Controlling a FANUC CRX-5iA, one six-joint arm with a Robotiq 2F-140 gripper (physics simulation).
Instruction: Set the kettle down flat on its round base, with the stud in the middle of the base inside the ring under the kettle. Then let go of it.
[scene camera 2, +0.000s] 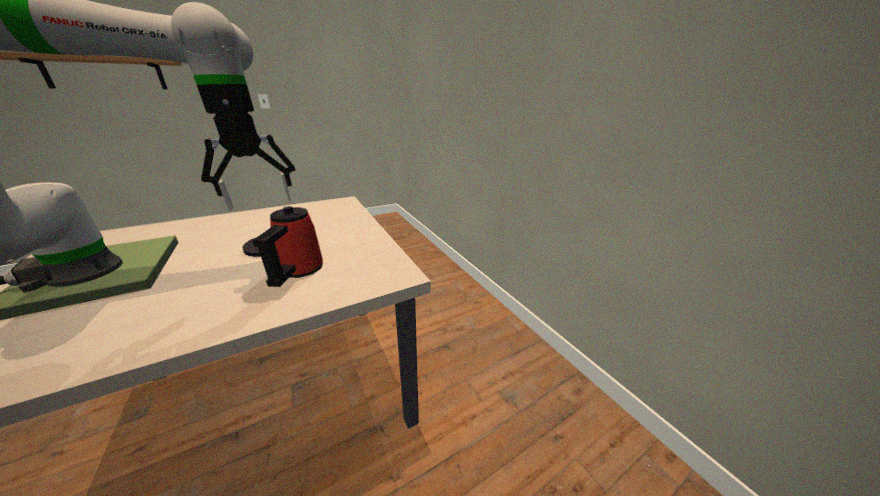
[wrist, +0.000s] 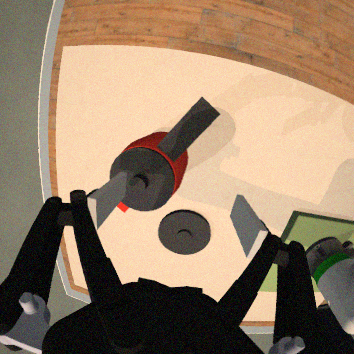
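Note:
The red kettle (scene camera 2: 300, 247) (wrist: 152, 192) stands upright on the table, beside its base, with its black lid on. Its black handle (scene camera 2: 271, 261) (wrist: 190, 129) points away from the base in the wrist view. The round dark base (scene camera 2: 250, 247) (wrist: 172, 244) lies flat on the table, partly hidden behind the handle in the scene view. Its small middle stud (wrist: 185, 232) shows in the wrist view. The ring under the kettle is hidden. My gripper (scene camera 2: 257, 195) (wrist: 179, 195) is wide open and empty, high above the table. One finger overlaps the lid's edge in the wrist view.
The table (scene camera 2: 363, 261) (wrist: 100, 90) has its edge a little beyond the kettle. A green mat (scene camera 2: 144, 261) (wrist: 305, 222) carries the robot's foot, on the other side of the base from the kettle. A grey wall (scene camera 2: 554, 154) stands behind the table.

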